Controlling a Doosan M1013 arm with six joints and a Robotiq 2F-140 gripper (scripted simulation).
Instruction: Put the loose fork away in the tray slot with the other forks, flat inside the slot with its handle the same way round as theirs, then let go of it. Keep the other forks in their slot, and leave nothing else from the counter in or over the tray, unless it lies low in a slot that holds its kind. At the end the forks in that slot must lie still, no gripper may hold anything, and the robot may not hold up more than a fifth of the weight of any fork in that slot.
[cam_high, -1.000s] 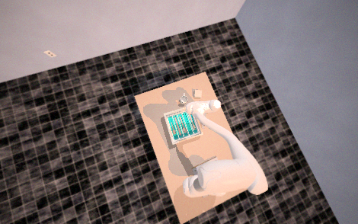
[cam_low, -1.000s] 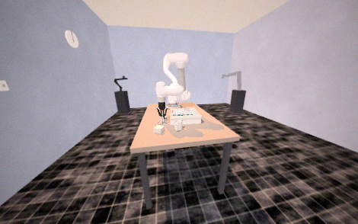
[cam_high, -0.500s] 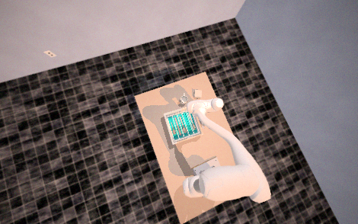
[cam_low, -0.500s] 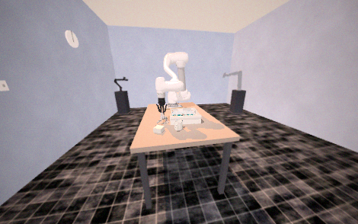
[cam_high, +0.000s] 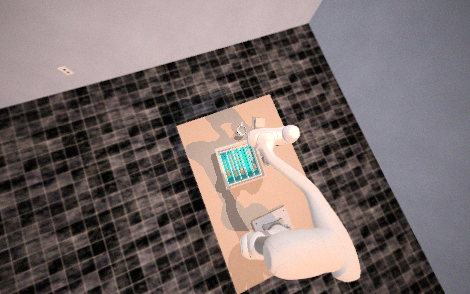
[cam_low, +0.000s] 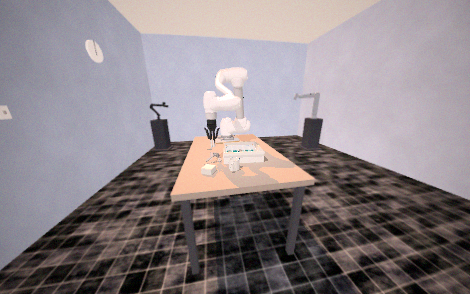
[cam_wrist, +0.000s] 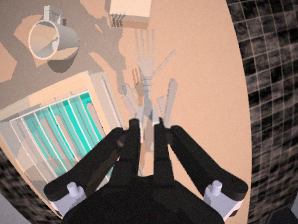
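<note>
Right now my hand is 25 cm to the right of the tray, 11 cm above it and 8 cm past it. Round my hand: box: 22 cm ahead, 14 cm below, 2 cm to the right; white cup: 19 cm ahead, 17 cm to the left, 12 cm below.
</note>
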